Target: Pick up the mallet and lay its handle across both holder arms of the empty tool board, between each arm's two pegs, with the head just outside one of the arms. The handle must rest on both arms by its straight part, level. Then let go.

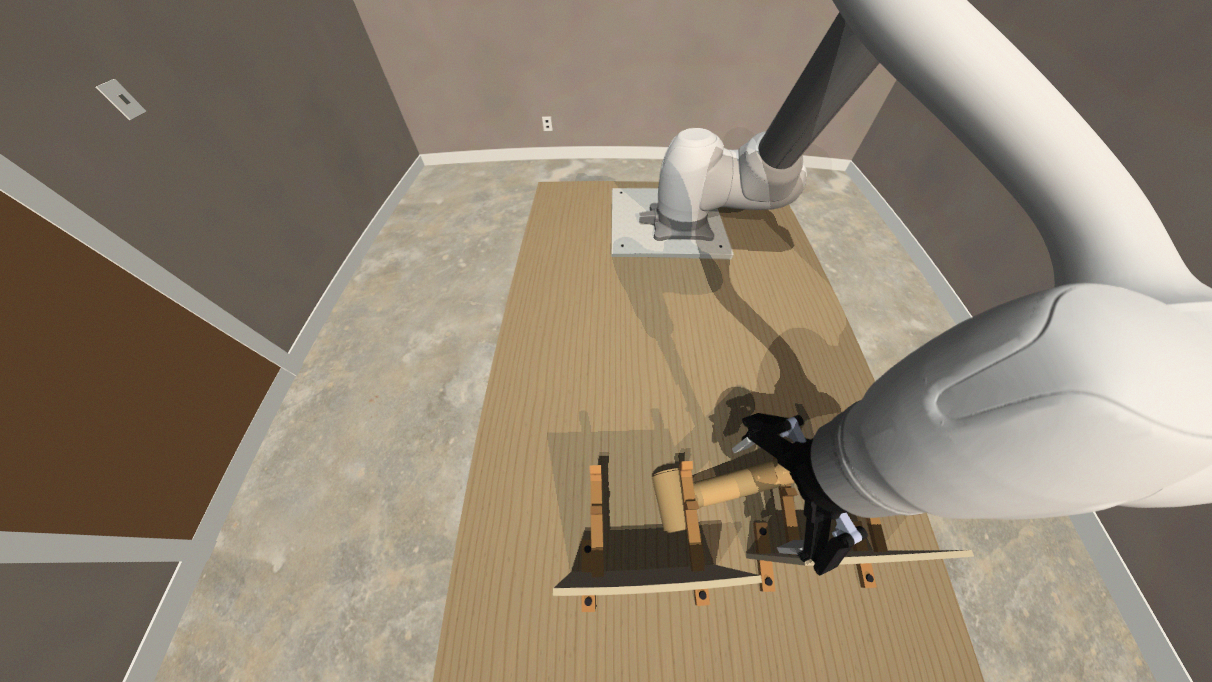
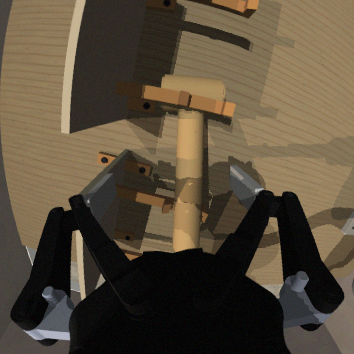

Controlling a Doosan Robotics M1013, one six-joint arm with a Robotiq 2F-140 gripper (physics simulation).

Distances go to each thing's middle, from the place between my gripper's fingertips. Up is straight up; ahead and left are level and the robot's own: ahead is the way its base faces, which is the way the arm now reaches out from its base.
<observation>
I see my gripper 1 cm past the wooden mallet [image 1: 769, 475], 1 cm to the left of it and 7 cm above it.
</observation>
